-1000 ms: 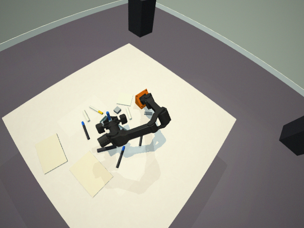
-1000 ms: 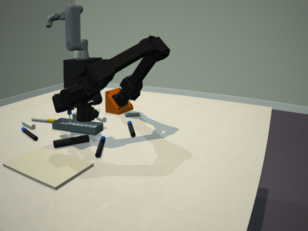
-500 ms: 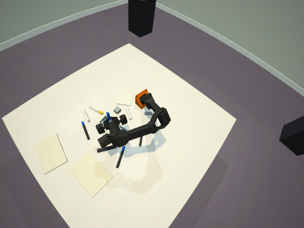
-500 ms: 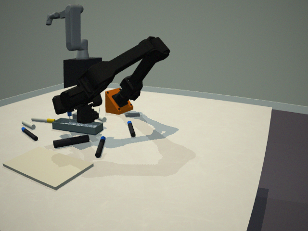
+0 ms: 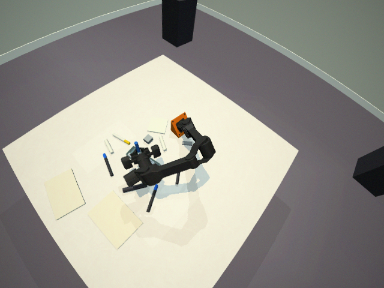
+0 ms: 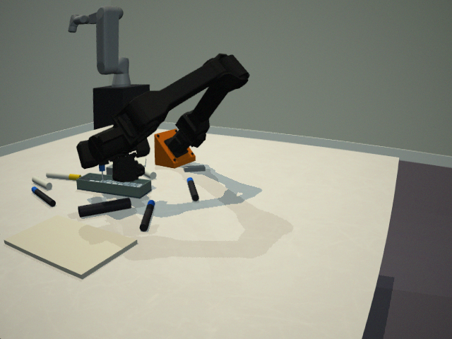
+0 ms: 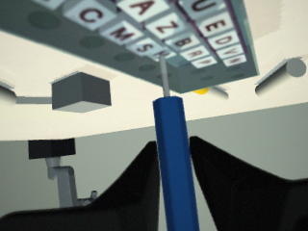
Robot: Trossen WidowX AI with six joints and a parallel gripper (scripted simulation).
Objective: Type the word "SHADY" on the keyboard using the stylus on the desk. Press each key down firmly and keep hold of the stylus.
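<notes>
Now: the grey cube 9 cm behind my gripper tip, 6 cm below it and 4 cm to the right of it. The rest, counted from my gripper tip: blue stylus (1 cm below); grey stylus tip (5 cm below); yellow-tipped white pen (14 cm to the right, 6 cm below, 2 cm ahead).
</notes>
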